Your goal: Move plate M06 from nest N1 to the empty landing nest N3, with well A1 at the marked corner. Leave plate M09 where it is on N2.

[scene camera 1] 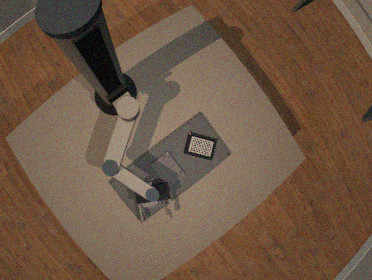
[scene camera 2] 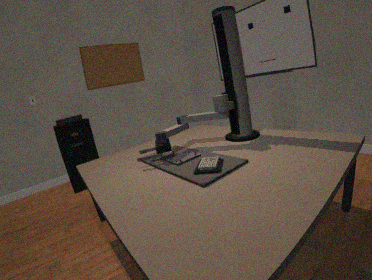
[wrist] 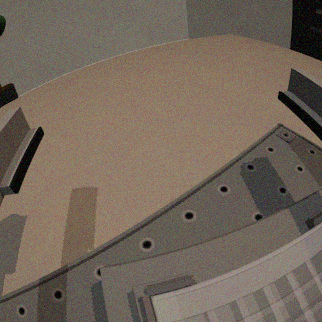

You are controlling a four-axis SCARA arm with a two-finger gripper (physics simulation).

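Note:
A pale well plate (wrist: 260, 295) sits on a low nest at the board's left end; the arm covers most of it in both scene views. The gripper (scene camera 1: 156, 210) (scene camera 2: 146, 156) (wrist: 162, 135) is wide open and low beside this plate, with nothing between its fingers. The middle nest (scene camera 1: 168, 161) (scene camera 2: 185, 156) carries no plate and has small posts. A second white plate (scene camera 1: 201, 146) (scene camera 2: 209, 163) sits on a black nest (scene camera 1: 186, 145) (scene camera 2: 208, 171) at the right end. Plate and nest labels and well A1 cannot be read.
The nests stand on a grey perforated board (scene camera 1: 220, 149) (scene camera 2: 233, 166) (wrist: 170, 220) on the beige table (scene camera 1: 250, 150) (scene camera 2: 200, 225). The arm's tall column (scene camera 1: 95, 60) (scene camera 2: 240, 85) rises behind them. A dark cabinet (scene camera 2: 77, 150) stands beyond the table.

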